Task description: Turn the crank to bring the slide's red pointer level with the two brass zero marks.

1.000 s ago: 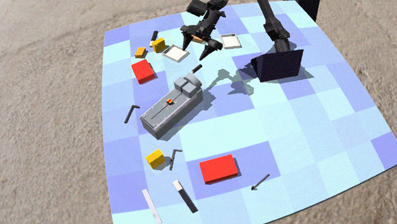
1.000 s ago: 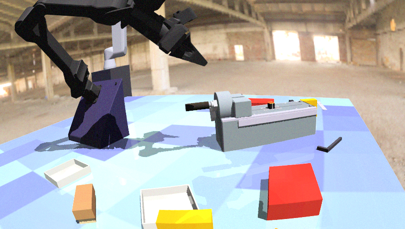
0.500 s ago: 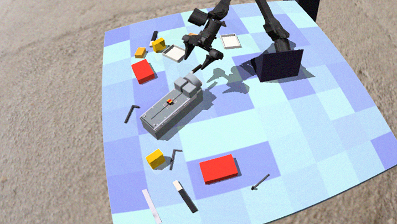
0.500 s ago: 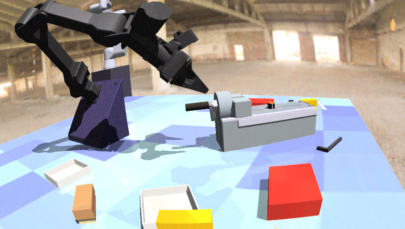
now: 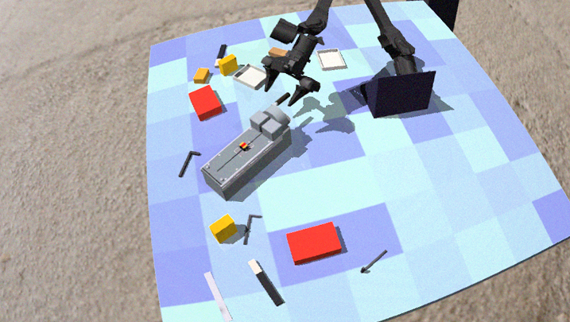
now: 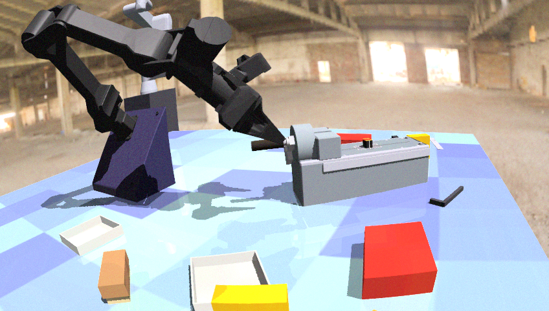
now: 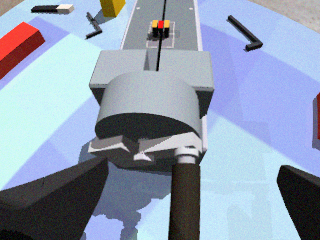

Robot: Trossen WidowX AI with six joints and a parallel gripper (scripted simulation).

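Right now my gripper tip is 20 mm past the dark crank handle, 10 mm to the left of it and 10 mm above it. Round my gripper tip: red pointer: 120 mm ahead, 110 mm to the left, 40 mm below; then tan block: 90 mm behind, 320 mm to the right, 100 mm below.
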